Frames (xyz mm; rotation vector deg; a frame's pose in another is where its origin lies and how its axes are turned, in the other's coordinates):
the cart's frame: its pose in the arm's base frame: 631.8 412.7 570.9 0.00 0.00 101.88
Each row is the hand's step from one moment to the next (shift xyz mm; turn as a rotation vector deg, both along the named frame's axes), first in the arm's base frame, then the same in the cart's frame.
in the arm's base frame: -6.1 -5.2 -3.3 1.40 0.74 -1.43
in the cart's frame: -3.8 7.0 -3.3 0.44 -1.52 -1.43
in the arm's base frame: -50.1 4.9 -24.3 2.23 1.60 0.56
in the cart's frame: 15.1 48.0 -24.3 1.11 -2.51 0.56
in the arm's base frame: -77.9 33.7 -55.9 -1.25 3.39 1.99
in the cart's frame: 49.0 69.3 -55.9 3.57 0.53 1.99
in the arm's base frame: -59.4 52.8 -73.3 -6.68 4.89 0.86
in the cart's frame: 63.9 47.3 -73.3 6.16 5.53 0.86
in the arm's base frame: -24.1 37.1 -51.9 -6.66 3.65 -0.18
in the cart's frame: 41.3 15.9 -51.9 4.94 5.77 -0.18
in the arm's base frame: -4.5 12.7 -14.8 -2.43 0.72 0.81
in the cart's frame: 13.4 1.8 -14.8 1.20 2.23 0.81
